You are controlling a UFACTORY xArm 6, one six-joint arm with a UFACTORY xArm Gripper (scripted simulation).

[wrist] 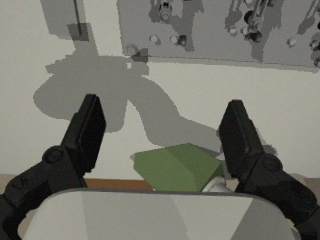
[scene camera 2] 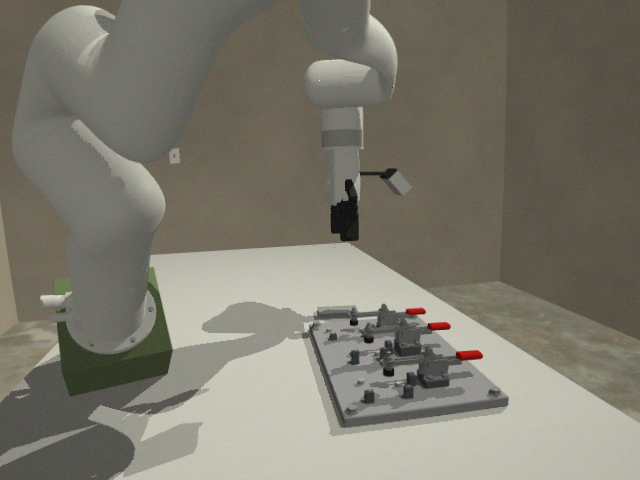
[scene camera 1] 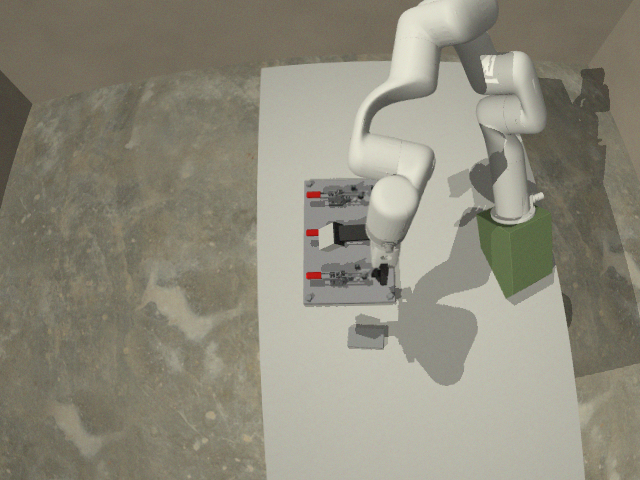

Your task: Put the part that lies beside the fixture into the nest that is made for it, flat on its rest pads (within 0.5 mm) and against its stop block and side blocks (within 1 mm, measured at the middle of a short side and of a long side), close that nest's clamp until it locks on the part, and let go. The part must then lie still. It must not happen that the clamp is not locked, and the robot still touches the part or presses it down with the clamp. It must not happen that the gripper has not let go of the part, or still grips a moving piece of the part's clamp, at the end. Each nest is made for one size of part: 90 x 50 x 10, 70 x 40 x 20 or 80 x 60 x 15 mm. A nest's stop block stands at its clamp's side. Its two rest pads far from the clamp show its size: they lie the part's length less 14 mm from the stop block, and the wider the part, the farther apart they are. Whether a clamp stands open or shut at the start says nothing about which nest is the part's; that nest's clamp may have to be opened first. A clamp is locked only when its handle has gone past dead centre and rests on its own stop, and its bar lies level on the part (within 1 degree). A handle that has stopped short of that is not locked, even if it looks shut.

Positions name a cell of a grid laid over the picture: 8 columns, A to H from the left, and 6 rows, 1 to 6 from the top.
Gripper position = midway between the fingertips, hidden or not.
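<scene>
My gripper: visible in scene camera 1 (E4), scene camera 2 (E3), the wrist view (E3).
</scene>
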